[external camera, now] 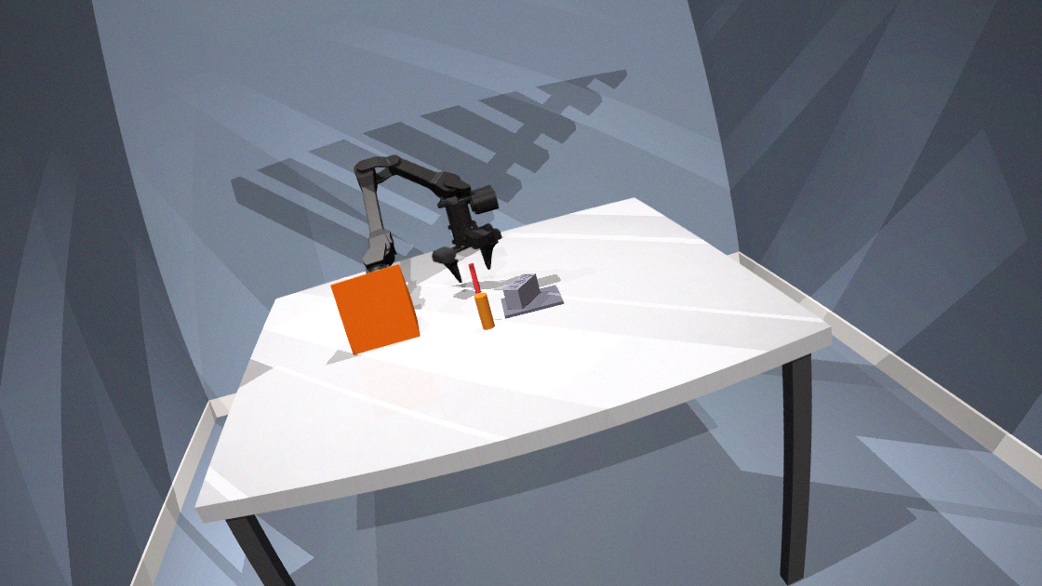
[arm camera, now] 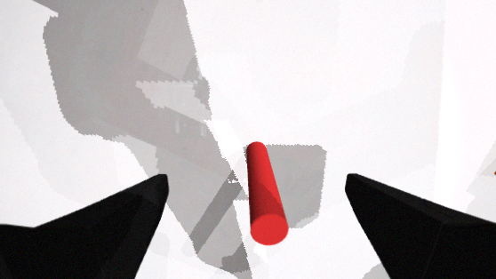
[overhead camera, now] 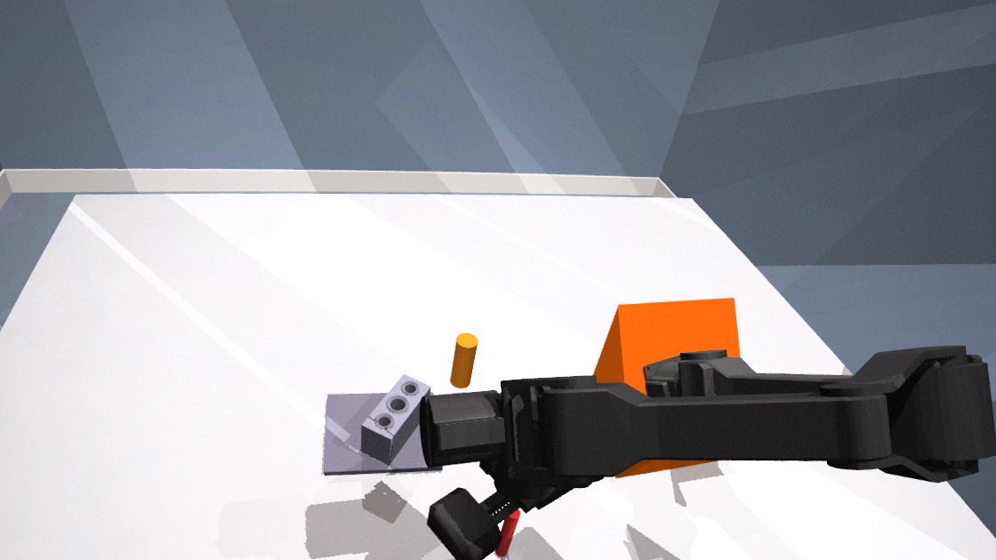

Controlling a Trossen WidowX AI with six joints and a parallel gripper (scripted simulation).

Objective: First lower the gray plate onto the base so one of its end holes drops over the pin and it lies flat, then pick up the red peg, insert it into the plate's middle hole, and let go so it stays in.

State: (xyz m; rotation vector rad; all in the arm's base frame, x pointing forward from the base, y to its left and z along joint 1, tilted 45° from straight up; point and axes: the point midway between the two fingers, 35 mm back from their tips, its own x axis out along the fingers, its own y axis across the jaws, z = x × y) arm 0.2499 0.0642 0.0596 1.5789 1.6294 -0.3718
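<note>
Now: the gray plate 18 cm to the right of my gripper tip and 7 cm ahead of it. The rest, counted from my gripper tip: orange cylinder: 25 cm to the right, 4 cm behind, 1 cm below; gray base: 17 cm to the right, 9 cm ahead, 4 cm below; red peg: 1 cm below.
</note>
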